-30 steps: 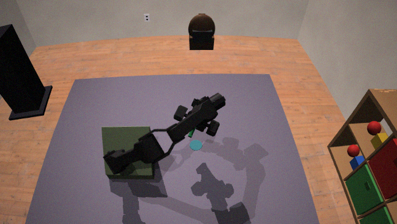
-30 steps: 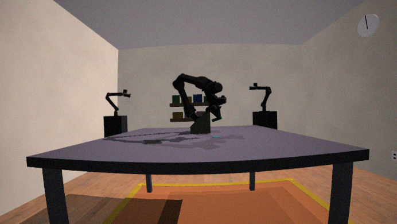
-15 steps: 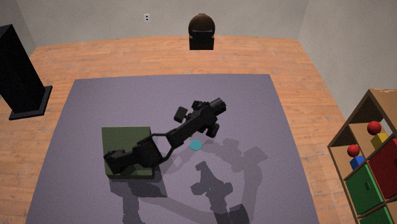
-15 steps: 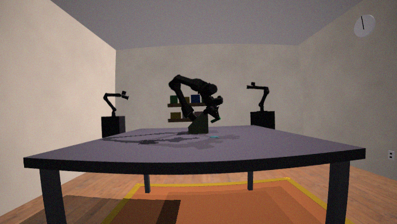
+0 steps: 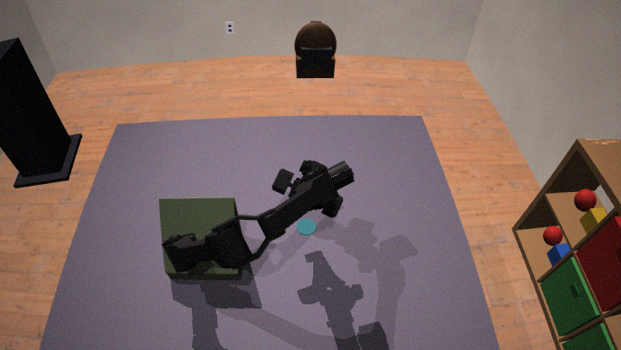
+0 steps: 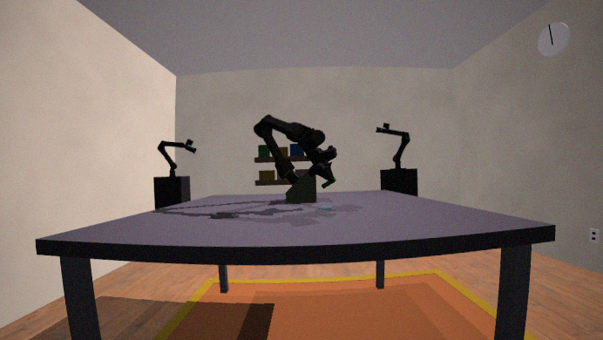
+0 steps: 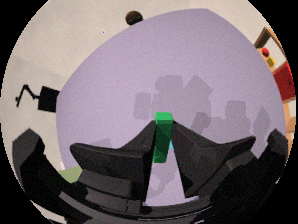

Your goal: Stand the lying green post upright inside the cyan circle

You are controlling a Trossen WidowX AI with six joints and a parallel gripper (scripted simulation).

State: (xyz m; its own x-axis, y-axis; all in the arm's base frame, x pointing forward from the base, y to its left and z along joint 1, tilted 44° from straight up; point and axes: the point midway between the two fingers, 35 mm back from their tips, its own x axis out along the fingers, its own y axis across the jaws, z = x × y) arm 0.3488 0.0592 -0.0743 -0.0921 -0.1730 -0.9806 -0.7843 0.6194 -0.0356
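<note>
Right now my hand is 14 cm above the cyan circle and 2 cm to the left of it. The rest, counted from my hand: green post 3 cm below, 1 cm behind.
</note>
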